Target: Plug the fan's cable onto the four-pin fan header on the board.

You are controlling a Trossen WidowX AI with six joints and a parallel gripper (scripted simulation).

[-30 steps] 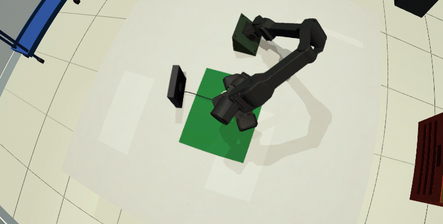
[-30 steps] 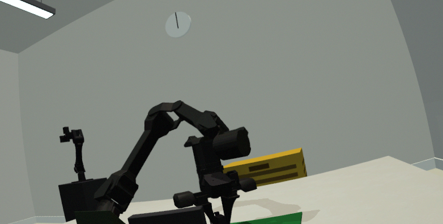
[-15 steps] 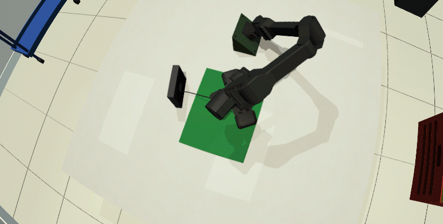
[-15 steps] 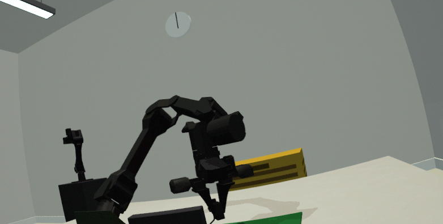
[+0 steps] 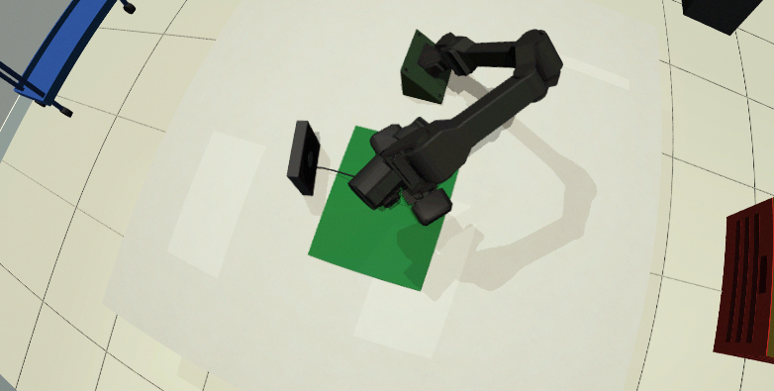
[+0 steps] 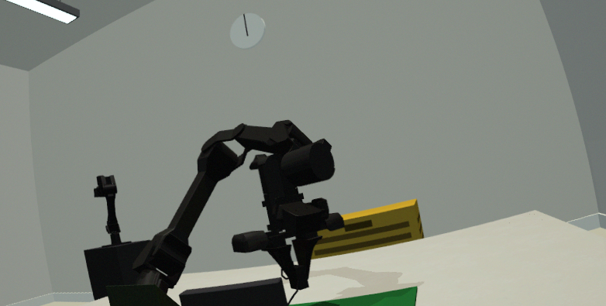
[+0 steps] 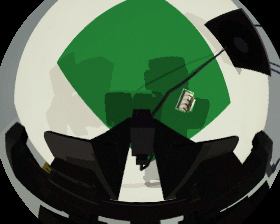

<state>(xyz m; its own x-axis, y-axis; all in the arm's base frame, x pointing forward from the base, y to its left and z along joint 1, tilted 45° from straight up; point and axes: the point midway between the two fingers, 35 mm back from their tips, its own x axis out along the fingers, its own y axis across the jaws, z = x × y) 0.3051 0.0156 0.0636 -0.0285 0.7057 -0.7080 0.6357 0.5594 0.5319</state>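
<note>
Right now the four-pin fan header is 4 cm behind my gripper tip, 6 cm to the right of it and 7 cm below it. Also, from my gripper tip: black plug: 1 cm above; black fan: 1 cm ahead, 22 cm to the right, 1 cm below; green board: 3 cm ahead, 5 cm to the right, 8 cm below.
</note>
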